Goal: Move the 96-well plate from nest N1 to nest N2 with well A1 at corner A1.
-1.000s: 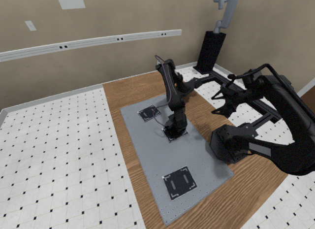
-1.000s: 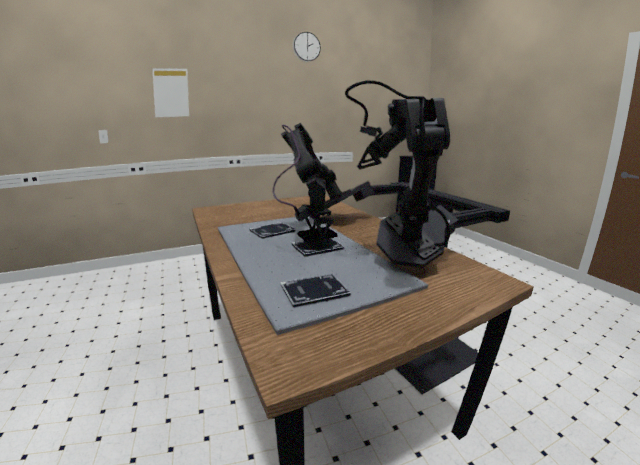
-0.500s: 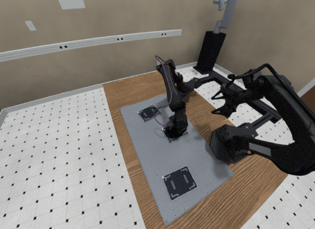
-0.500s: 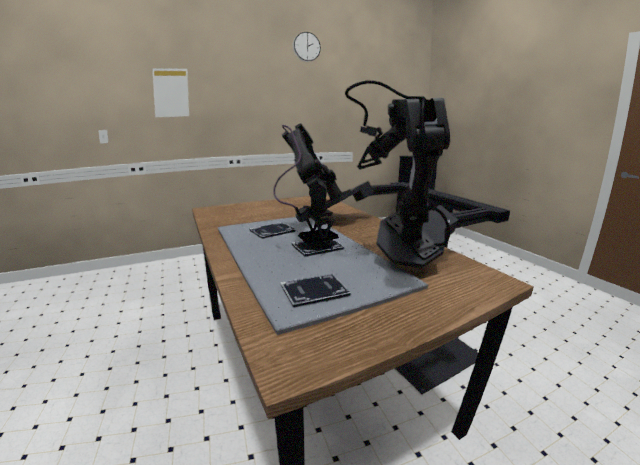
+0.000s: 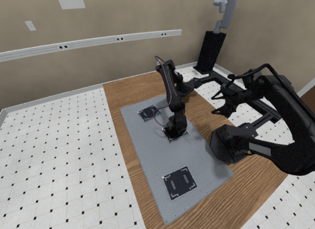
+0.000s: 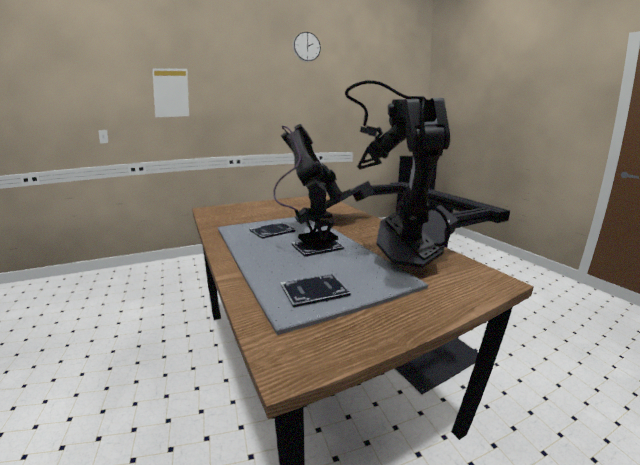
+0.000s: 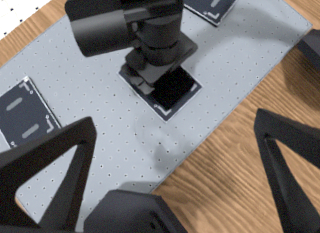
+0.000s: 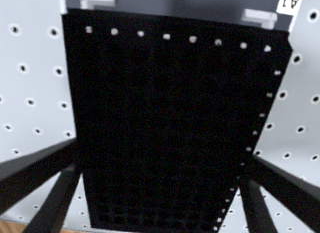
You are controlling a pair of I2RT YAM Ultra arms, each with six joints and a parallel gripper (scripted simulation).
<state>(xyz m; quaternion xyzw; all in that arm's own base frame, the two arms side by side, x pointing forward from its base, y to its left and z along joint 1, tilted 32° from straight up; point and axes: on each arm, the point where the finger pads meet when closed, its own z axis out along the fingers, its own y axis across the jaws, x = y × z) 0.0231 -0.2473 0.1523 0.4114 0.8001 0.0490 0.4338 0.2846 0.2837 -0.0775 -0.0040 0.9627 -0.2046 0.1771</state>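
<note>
My left gripper is now 12 cm short of the black 96-well plate, 9 cm to the left of it and 28 cm above it.
</note>
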